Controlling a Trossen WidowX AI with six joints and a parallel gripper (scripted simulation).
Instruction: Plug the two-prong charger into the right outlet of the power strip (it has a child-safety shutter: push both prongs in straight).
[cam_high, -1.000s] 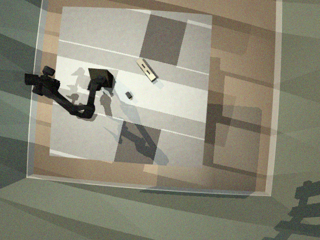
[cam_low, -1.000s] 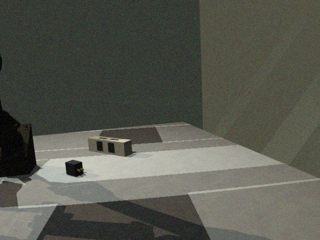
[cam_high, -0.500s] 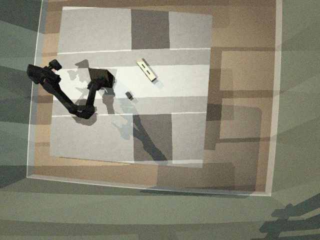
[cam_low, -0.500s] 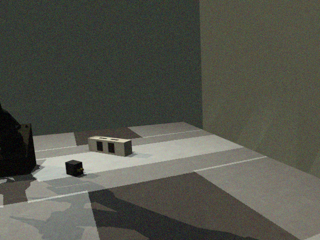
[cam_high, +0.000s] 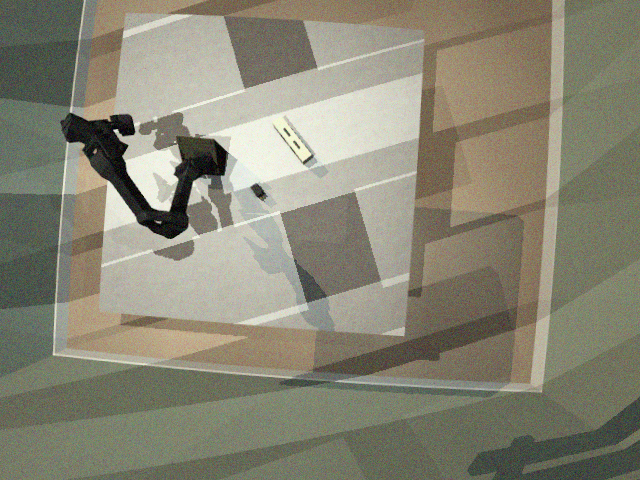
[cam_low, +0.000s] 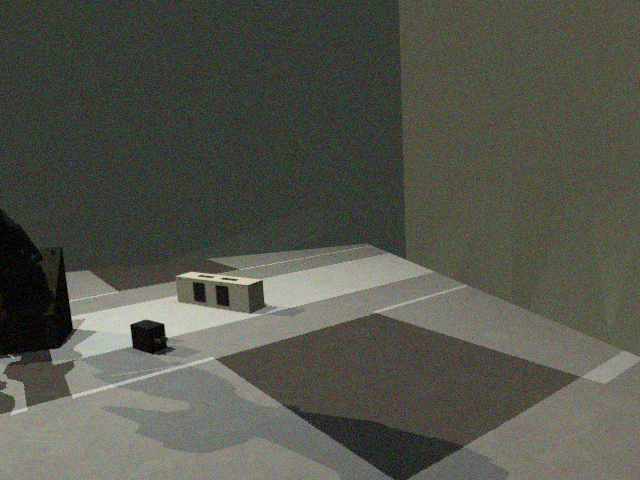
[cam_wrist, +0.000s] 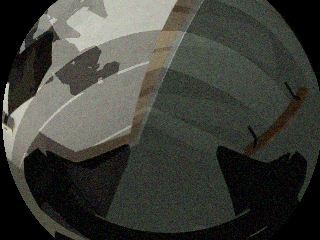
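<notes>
My gripper tip is 490 mm short of the two-prong charger, 150 mm to the left of it and 310 mm above it.
</notes>
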